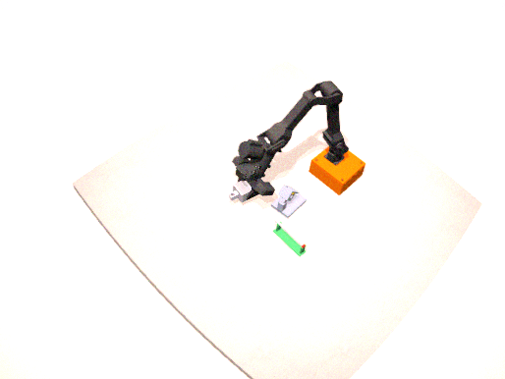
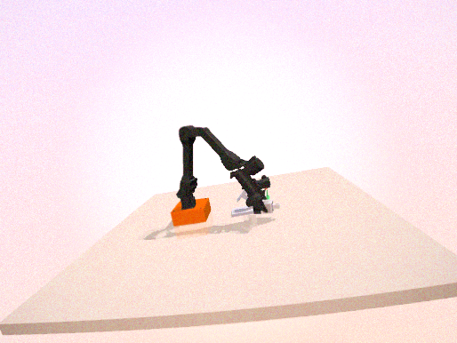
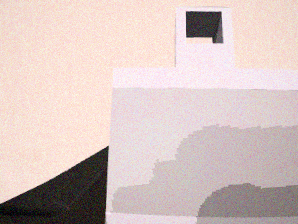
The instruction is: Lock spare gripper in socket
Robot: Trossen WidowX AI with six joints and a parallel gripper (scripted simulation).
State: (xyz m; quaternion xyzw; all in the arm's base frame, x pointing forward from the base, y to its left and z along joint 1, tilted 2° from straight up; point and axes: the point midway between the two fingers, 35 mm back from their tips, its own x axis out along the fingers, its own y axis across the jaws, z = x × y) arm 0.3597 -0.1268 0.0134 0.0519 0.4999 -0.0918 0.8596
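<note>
My gripper tip is 130 mm to the right of the pale grey mount, 100 mm past it and 10 mm below it. Also, from my gripper tip: spare gripper 10 mm above; then green cradle 240 mm to the left, 20 mm below, 10 mm ahead.
</note>
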